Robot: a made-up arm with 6 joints. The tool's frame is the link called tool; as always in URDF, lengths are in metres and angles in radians.
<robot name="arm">
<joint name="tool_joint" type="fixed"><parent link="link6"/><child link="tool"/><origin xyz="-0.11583 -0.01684 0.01" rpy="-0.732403 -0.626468 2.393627"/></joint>
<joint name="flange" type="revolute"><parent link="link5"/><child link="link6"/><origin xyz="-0.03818 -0.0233 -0.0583" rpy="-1.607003 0.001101 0.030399"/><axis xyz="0 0 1"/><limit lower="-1.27" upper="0.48"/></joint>
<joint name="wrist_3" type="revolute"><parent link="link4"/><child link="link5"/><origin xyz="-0.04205 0.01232 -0.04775" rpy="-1.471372 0.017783 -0.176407"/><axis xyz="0 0 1"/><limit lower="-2.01" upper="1.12"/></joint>
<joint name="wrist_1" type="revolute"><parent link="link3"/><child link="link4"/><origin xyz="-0.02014 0.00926 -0.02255" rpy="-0.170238 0.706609 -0.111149"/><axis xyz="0 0 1"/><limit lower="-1.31" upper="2.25"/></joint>
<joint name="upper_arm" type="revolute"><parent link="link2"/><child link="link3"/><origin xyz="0.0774 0.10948 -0.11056" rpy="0.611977 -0.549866 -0.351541"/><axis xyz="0 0 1"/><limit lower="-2.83" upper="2.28"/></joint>
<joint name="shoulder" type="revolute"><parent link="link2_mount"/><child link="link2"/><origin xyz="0.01 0.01 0" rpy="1.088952 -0.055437 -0.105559"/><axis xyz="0 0 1"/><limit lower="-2.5" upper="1.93"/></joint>
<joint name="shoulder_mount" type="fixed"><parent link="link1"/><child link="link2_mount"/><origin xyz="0.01 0.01 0" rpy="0 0 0"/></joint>
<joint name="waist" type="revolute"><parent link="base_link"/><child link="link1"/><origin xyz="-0.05 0.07 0.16" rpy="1.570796 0 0"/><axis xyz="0 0 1"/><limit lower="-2.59" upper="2.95"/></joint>
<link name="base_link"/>
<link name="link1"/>
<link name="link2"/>
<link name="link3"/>
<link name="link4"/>
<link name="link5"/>
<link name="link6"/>
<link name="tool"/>
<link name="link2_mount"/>
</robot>
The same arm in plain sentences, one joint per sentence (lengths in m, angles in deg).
The arm has six revolute joints in a row. What follows holds with every joint at zero, and every direction is one of the base frame's.
The first joint is mounted 0.0500 m along -x and 0.0700 m along +y and 0.1600 m along +z from the base frame's origin and rotates about -y, from -148.40 to 169.02 deg.
The second joint is mounted 0.0200 m along +x and 0.0200 m along +z from the first joint and rotates about the direction (-0.118901, -0.462702, -0.878504), from -143.24 to 110.58 deg.
The third joint is mounted 0.0900 m along +x and 0.0500 m along -y and 0.1400 m along +z from the second joint and rotates about the direction (-0.67812, 0.057202, -0.732722), from -162.15 to 130.63 deg.
The fourth joint is mounted 0.0100 m along -y and 0.0300 m along +z from the third joint and rotates about the direction (-0.034301, -0.071603, -0.996843), from -75.06 to 128.92 deg.
The fifth joint is mounted 0.0400 m along -x and 0.0100 m along -y and 0.0500 m along +z from the fourth joint and rotates about the direction (0.201792, -0.978759, -0.036198), from -115.16 to 64.17 deg.
The sixth joint is mounted 0.0500 m along -x and 0.0500 m along +y and 0.0200 m along -z from the fifth joint and rotates about +z, from -72.77 to 27.50 deg.
The tool frame, which is the frame that the pose is given for, is mounted 0.1100 m along -x and 0.0400 m along -y and 0.0100 m along +z from the sixth joint; its axes are the base frame's turned by roll -41.96, pitch -35.89 and yaw 148.86 deg (as in URDF: about the fixed x, then y, then z).

